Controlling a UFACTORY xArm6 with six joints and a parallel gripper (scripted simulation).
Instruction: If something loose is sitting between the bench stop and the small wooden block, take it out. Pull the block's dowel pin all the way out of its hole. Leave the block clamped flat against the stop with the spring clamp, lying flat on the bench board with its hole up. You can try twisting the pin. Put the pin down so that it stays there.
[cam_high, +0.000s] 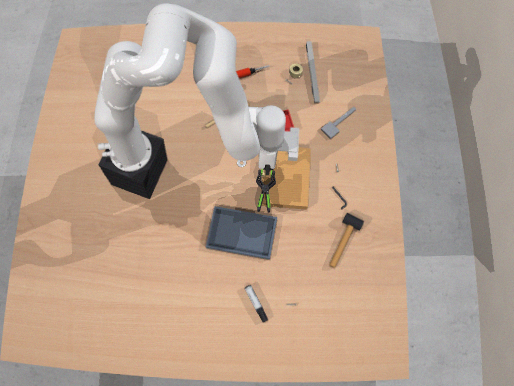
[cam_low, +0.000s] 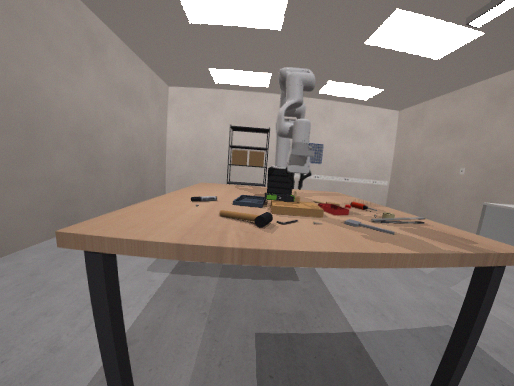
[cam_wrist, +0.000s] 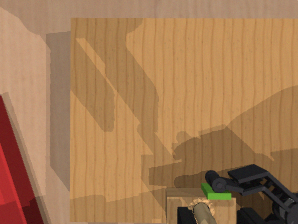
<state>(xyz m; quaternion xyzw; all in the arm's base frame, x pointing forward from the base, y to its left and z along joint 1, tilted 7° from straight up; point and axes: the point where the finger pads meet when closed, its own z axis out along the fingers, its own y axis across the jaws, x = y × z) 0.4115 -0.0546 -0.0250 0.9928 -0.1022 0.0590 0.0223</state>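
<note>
My hand is 5 cm above the dowel pin. The rest, counted from my hand: small wooden block: 7 cm below; then red tray: 4 cm ahead, 17 cm to the left, 10 cm below; then dark grey tray: 11 cm behind, 18 cm to the right, 10 cm below.
</note>
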